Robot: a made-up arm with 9 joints.
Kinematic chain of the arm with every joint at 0, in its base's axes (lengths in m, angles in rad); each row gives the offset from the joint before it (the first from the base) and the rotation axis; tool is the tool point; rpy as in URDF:
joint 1: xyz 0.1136 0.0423 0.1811 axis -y
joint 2: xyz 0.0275 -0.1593 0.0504 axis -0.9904 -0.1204 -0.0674
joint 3: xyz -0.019 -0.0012 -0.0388 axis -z
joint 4: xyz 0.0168 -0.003 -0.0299 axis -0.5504 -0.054 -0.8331
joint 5: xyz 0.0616 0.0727 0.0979 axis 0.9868 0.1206 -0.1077
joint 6: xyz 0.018 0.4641 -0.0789 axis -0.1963 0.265 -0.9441
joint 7: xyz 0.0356 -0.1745 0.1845 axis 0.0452 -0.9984 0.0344
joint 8: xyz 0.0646 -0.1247 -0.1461 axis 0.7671 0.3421 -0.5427
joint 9: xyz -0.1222 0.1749 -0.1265 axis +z
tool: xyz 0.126 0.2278 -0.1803 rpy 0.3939 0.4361 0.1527
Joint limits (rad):
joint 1: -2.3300..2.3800
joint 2: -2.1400..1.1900
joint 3: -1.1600..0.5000
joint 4: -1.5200..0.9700
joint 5: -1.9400..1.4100
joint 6: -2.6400..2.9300
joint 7: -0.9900..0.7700
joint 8: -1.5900..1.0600
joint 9: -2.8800..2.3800
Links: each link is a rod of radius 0.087 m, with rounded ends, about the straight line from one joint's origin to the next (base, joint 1, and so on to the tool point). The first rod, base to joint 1, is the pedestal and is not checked.
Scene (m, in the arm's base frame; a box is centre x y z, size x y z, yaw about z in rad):
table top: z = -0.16
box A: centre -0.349 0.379 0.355 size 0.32 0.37 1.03 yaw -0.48
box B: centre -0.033 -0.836 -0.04 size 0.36 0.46 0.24 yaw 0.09
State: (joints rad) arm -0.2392 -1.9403 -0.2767 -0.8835 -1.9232 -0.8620 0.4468 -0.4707 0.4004
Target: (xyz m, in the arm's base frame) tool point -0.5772 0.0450 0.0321
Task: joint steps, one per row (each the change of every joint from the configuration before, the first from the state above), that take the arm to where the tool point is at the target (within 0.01 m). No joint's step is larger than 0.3 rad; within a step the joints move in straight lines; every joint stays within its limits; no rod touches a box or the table.
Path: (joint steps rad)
1: 0.0463 -0.0499 -0.0091 -0.1591 0.2865 0.0353 0.0808 0.0464 0.0267
2: 0.0462 -0.0500 -0.0092 -0.1592 0.2864 0.0354 0.0808 0.0463 0.0268
3: 0.0463 -0.0499 -0.0091 -0.1591 0.2865 0.0353 0.0808 0.0464 0.0267
4: 0.0462 -0.0499 -0.0091 -0.1591 0.2864 0.0354 0.0808 0.0463 0.0268
5: 0.1716 0.1849 -0.2072 0.0000 -0.1345 -0.1295 -0.1535 0.2480 -0.0478
6: 0.1715 0.1850 -0.2072 0.0000 -0.1346 -0.1296 -0.1535 0.2480 -0.0478

